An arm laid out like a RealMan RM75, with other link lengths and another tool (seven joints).
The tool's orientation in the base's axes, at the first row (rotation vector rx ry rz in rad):
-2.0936, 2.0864, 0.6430
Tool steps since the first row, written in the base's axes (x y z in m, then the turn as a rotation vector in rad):
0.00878, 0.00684, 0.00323, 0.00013, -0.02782, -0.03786
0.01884, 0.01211, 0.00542, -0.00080, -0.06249, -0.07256
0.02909, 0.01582, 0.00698, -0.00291, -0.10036, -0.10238
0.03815, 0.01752, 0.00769, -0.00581, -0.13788, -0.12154
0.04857, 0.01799, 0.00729, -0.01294, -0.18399, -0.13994
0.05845, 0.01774, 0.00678, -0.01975, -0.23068, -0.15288
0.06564, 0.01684, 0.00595, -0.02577, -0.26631, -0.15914
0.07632, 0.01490, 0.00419, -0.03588, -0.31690, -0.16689
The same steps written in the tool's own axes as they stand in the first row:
-0.00788, -0.00820, -0.00224, 0.03992, -0.00689, 0.02379
-0.01397, -0.01779, -0.00439, 0.08505, -0.01177, 0.04240
-0.01839, -0.02763, -0.00660, 0.13137, -0.01432, 0.05566
-0.02057, -0.03641, -0.00853, 0.17342, -0.01386, 0.05959
-0.02126, -0.04668, -0.01022, 0.22330, -0.00872, 0.06053
-0.02122, -0.05643, -0.01195, 0.27167, -0.00271, 0.05626
-0.02035, -0.06358, -0.01307, 0.30726, 0.00344, 0.04991
-0.01830, -0.07430, -0.01448, 0.35743, 0.01394, 0.04020

